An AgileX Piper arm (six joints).
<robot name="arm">
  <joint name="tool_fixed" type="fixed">
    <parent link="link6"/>
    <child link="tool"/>
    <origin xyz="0 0 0" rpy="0 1.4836 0"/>
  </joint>
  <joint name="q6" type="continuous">
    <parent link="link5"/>
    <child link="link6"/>
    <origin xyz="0.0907 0 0.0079"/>
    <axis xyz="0.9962 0 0.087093"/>
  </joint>
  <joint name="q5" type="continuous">
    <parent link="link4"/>
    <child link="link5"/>
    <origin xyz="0 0 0"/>
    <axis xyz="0 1 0"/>
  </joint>
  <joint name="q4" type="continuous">
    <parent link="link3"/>
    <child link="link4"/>
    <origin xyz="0.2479 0 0.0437"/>
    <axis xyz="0.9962 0 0.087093"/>
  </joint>
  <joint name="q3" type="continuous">
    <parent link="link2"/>
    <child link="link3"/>
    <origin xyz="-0.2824 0 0.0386"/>
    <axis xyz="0 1 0"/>
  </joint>
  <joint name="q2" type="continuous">
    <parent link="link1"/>
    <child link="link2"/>
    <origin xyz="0 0 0"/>
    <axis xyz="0 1 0"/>
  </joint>
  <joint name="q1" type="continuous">
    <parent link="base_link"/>
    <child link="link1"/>
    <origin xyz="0 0 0.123"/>
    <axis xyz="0 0 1"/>
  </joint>
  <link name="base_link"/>
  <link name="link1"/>
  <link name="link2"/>
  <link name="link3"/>
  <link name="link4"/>
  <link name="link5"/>
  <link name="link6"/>
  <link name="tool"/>
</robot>
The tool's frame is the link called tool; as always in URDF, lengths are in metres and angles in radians. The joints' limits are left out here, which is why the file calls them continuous.
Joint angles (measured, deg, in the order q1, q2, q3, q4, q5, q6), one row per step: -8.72, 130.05, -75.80, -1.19, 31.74, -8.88; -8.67, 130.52, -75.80, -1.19, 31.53, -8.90; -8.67, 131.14, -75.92, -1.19, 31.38, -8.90; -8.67, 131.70, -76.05, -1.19, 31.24, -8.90; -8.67, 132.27, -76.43, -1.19, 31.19, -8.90; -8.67, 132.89, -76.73, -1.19, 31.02, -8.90; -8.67, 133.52, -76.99, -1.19, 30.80, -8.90; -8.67, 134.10, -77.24, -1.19, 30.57, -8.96; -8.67, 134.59, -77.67, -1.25, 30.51, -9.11; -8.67, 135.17, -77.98, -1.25, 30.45, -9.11; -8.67, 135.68, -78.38, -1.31, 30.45, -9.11; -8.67, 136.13, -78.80, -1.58, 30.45, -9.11; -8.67, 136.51, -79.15, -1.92, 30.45, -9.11; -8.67, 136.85, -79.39, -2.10, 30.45, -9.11
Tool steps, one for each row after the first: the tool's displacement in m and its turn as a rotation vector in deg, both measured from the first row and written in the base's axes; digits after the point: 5 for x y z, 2 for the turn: -0.00023, 0.00040, -0.00328, 0.04, 0.26, 0.07; -0.00030, 0.00041, -0.00723, 0.09, 0.60, 0.07; -0.00028, 0.00041, -0.01073, 0.14, 0.89, 0.08; 0.00072, 0.00026, -0.01351, 0.16, 1.03, 0.08; 0.00144, 0.00016, -0.01689, 0.19, 1.18, 0.08; 0.00199, 0.00008, -0.02048, 0.21, 1.32, 0.08; 0.00257, 0.00000, -0.02376, 0.23, 1.42, 0.14; 0.00385, -0.00024, -0.02586, 0.17, 1.43, 0.34; 0.00439, -0.00032, -0.02901, 0.20, 1.64, 0.34; 0.00537, -0.00052, -0.03139, 0.18, 1.76, 0.39; 0.00651, -0.00091, -0.03328, 0.02, 1.81, 0.60; 0.00742, -0.00133, -0.03490, -0.19, 1.87, 0.87; 0.00790, -0.00155, -0.03659, -0.28, 1.99, 1.01
